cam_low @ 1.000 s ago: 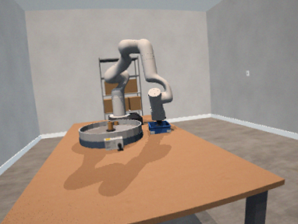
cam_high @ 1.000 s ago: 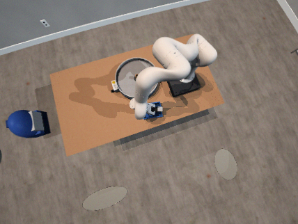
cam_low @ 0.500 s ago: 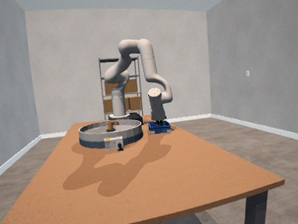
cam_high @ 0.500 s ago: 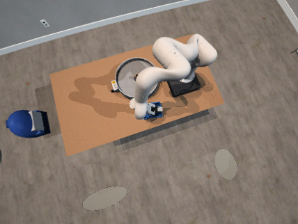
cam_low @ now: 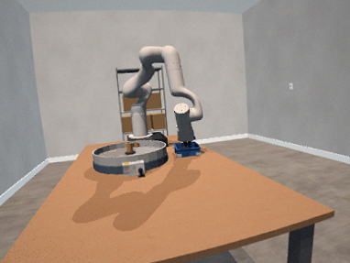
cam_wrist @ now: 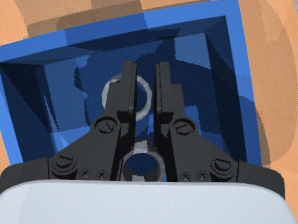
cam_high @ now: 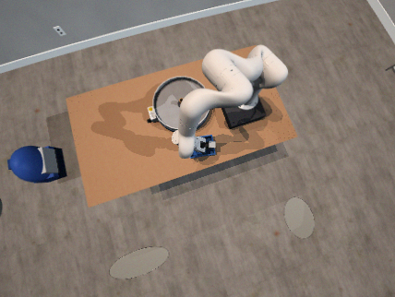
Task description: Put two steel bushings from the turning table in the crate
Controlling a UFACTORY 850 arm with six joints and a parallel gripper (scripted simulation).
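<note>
My gripper is now 4 cm short of the blue crate, 2 cm to the left of it and 3 cm above it. The rest, counted from my hand: grey turning table: 11 cm ahead, 36 cm to the right.
</note>
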